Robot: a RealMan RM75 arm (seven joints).
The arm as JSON. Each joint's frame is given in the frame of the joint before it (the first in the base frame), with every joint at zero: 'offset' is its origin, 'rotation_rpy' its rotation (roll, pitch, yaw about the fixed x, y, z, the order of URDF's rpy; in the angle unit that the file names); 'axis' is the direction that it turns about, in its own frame. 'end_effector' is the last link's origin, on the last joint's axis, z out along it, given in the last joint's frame.
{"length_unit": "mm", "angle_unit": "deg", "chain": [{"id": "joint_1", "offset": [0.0, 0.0, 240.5], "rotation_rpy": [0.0, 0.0, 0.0], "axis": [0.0, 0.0, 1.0]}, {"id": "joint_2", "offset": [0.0, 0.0, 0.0], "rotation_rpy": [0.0, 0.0, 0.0], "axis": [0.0, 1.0, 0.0]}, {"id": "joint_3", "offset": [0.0, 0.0, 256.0], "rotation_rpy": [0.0, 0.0, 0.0], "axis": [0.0, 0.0, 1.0]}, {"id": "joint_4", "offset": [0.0, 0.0, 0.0], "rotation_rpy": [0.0, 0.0, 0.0], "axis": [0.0, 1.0, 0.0]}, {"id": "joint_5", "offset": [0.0, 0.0, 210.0], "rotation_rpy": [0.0, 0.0, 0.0], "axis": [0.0, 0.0, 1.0]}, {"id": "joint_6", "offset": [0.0, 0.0, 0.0], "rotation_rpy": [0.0, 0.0, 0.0], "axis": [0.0, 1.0, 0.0]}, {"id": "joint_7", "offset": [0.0, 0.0, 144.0], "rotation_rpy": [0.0, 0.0, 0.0], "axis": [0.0, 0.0, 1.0]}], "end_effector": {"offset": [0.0, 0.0, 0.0], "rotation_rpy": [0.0, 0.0, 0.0]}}
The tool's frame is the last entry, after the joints.
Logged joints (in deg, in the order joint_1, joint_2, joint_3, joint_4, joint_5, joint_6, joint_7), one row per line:
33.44 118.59 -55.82 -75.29 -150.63 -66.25 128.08
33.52 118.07 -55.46 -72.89 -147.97 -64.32 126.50
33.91 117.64 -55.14 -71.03 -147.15 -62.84 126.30
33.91 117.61 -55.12 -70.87 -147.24 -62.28 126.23
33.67 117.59 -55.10 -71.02 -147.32 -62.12 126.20
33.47 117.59 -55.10 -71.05 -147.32 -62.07 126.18
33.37 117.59 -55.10 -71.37 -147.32 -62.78 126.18
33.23 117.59 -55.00 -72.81 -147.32 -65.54 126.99
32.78 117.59 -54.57 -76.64 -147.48 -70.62 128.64
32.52 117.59 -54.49 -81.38 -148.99 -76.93 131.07
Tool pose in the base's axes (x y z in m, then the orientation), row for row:
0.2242 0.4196 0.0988 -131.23 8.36 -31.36
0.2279 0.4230 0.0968 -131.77 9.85 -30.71
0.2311 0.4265 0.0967 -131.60 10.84 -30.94
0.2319 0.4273 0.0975 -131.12 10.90 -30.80
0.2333 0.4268 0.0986 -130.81 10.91 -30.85
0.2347 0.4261 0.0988 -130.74 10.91 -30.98
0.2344 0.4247 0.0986 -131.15 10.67 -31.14
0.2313 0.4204 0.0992 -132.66 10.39 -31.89
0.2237 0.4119 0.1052 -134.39 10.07 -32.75
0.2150 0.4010 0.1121 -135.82 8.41 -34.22
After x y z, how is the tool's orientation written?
As angles about the fixed x, y, z axes (roll, pitch, yaw), in degrees.
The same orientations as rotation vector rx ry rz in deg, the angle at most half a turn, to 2 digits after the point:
-124.75 39.52 -6.82
-124.98 39.56 -4.64
-124.41 40.21 -3.71
-123.98 40.00 -3.74
-123.66 40.01 -3.86
-123.55 40.14 -3.95
-123.97 40.28 -4.16
-125.25 41.25 -4.35
-126.71 42.39 -4.54
-128.13 43.67 -6.65

